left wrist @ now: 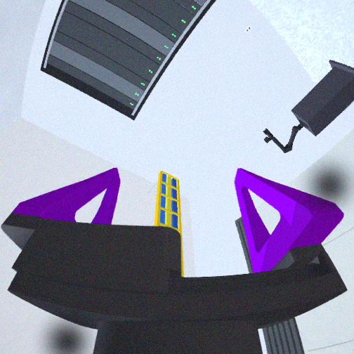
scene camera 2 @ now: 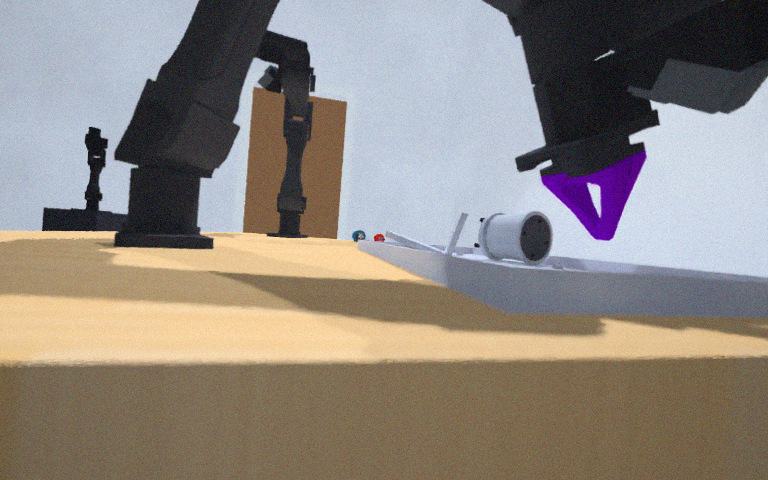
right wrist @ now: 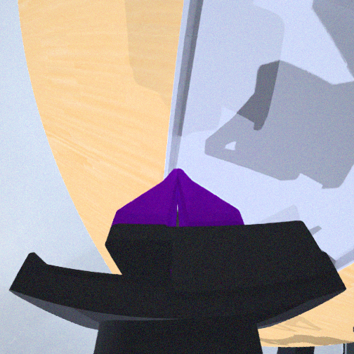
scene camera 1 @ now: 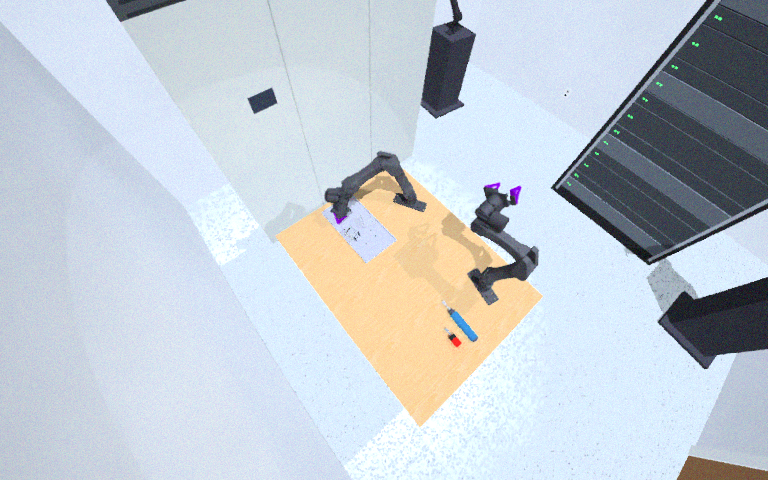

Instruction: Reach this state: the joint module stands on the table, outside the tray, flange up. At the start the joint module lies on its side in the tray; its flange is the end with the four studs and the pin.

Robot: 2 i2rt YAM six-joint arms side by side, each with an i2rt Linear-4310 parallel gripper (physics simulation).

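Frame: origin at the left arm's base, x right, y ahead, z up, level; metres.
Seen in the pictures: left gripper, fingertip midpoint: [scene camera 1: 509, 185]; right gripper, fingertip midpoint: [scene camera 2: 603, 239] [scene camera 1: 337, 223]; left arm's base, link origin: [scene camera 2: 288, 237] [scene camera 1: 482, 286]; right arm's base, link origin: [scene camera 2: 162, 241] [scene camera 1: 410, 203].
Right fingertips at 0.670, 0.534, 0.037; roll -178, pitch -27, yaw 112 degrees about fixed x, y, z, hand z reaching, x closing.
Note:
Offsets run from my right fingertips to a thing's top centre, as dx, dy, dz. "pt": to the spot under its first point. Level surfaces: height alone.
The joint module {pt -0.059, -0.062, -0.003} [scene camera 2: 512, 237] is a white cylinder lying on its side in the pale tray {-0.049, -0.102, -0.021} [scene camera 1: 380, 240] [scene camera 2: 538, 288] [right wrist: 181, 115]. Its plain dark end faces right in scene camera 2; small dark studs show at its left end. In scene camera 1 it is hard to tell from the tray. My right gripper [scene camera 1: 339, 221] [scene camera 2: 604, 237] [right wrist: 177, 175] is shut and empty, pointing down above the tray, to the right of the module in scene camera 2 and apart from it. My left gripper [scene camera 1: 504, 187] [left wrist: 177, 174] is open and empty, raised high, away from the tray.
A blue-handled tool {pt -0.797, -0.316, +0.003} [scene camera 1: 464, 326] [scene camera 2: 358, 235] and a smaller red-handled tool {-0.810, -0.244, -0.003} [scene camera 1: 454, 340] [scene camera 2: 378, 238] lie on the table {dz -0.037} [scene camera 1: 362, 305] [scene camera 2: 169, 333]. Two thin pale strips, one sloping [scene camera 2: 416, 242] and one steeper {pt -0.008, -0.137, -0.005} [scene camera 2: 456, 233], show at the tray left of the module in scene camera 2.

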